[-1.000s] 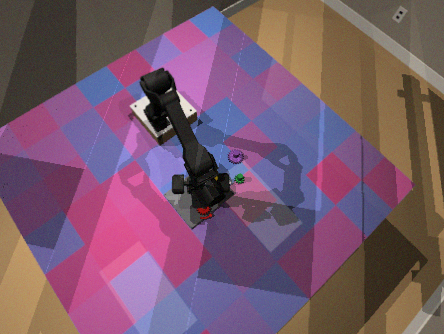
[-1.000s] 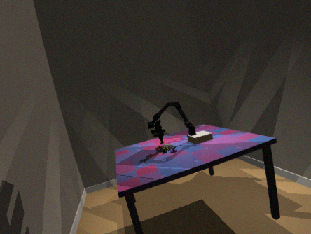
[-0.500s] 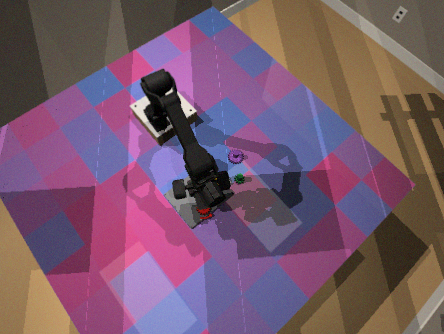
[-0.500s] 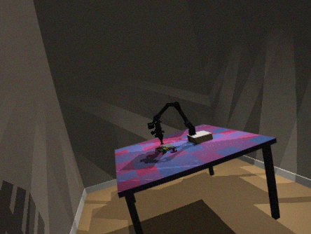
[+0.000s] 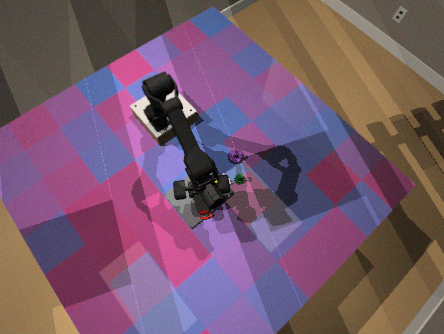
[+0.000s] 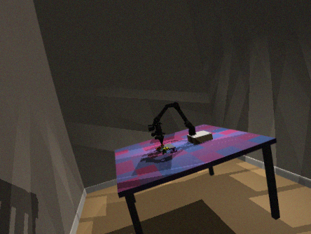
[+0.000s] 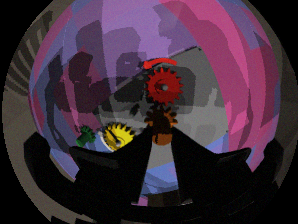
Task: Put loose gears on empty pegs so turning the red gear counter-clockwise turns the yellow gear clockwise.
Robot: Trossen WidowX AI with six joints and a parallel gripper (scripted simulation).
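The grey board is 2 cm behind my gripper tip and 5 cm below it. Also, from my gripper tip: yellow gear (1 cm behind, 8 cm to the left, 4 cm below); then green gear (2 cm ahead, 16 cm to the left, 4 cm below); then orange gear (1 cm below).
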